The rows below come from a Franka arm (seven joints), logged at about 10 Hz.
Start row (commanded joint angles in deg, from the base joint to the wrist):
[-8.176 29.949 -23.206 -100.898 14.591 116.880 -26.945]
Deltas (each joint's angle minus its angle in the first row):
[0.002 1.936 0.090 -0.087 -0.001 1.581 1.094]
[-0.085 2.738 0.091 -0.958 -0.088 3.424 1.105]
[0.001 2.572 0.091 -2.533 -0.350 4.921 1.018]
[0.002 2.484 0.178 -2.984 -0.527 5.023 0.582]
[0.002 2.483 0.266 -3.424 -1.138 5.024 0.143]
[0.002 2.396 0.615 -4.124 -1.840 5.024 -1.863]
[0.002 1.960 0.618 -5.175 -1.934 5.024 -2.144]
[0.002 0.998 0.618 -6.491 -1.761 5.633 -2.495]
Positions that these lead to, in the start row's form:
[-8.174 31.885 -23.116 -100.985 14.590 118.461 -25.851]
[-8.261 32.687 -23.115 -101.856 14.503 120.304 -25.840]
[-8.175 32.521 -23.115 -103.431 14.241 121.801 -25.927]
[-8.174 32.433 -23.028 -103.882 14.064 121.903 -26.363]
[-8.174 32.432 -22.940 -104.322 13.453 121.904 -26.802]
[-8.174 32.345 -22.591 -105.022 12.751 121.904 -28.808]
[-8.174 31.909 -22.588 -106.073 12.657 121.904 -29.089]
[-8.174 30.947 -22.588 -107.389 12.830 122.513 -29.440]

